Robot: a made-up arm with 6 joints.
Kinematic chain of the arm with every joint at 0, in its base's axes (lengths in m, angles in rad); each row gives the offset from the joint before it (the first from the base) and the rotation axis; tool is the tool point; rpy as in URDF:
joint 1: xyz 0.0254 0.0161 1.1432 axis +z
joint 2: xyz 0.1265 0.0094 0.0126 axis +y
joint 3: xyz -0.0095 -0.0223 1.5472 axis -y
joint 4: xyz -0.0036 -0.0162 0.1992 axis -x
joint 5: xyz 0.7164 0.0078 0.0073 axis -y
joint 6: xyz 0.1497 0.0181 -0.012 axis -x
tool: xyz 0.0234 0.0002 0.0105 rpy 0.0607 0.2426 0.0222
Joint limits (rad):
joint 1: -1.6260..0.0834
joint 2: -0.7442..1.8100
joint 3: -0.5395..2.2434
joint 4: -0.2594..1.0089
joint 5: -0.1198..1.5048
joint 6: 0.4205..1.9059
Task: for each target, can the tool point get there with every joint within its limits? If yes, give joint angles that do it. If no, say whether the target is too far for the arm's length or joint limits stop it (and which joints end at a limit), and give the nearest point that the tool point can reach.
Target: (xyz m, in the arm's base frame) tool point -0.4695 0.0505 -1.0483
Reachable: no: joint limits stop it (at a limit: joint 1, joint 2, joint 3, joint 4, joint 5, joint 6) | nearest point -0.0709 -1.1014 0.0622 | short by 1.649 m
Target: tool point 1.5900 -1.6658 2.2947
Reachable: yes | joints -0.8357 1.1268 1.4223 0.7044 0.3115 0.8800
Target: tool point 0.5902 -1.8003 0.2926
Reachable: yes | joints -1.2818 1.5675 -0.0748 0.1917 0.5972 0.9354
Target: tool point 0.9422 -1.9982 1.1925
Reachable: yes | joints -1.1528 1.1529 0.0802 0.1167 0.7250 1.5217
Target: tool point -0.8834 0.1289 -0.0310
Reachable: no: joint limits stop it (at a limit: joint 1, joint 2, joint 3, joint 4, joint 5, joint 6) | nearest point -0.0709 -1.1014 0.0622 | short by 1.477 m
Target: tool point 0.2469 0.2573 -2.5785
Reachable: no: too far | nearest point 1.3039 0.1153 -0.0503 | short by 2.744 m
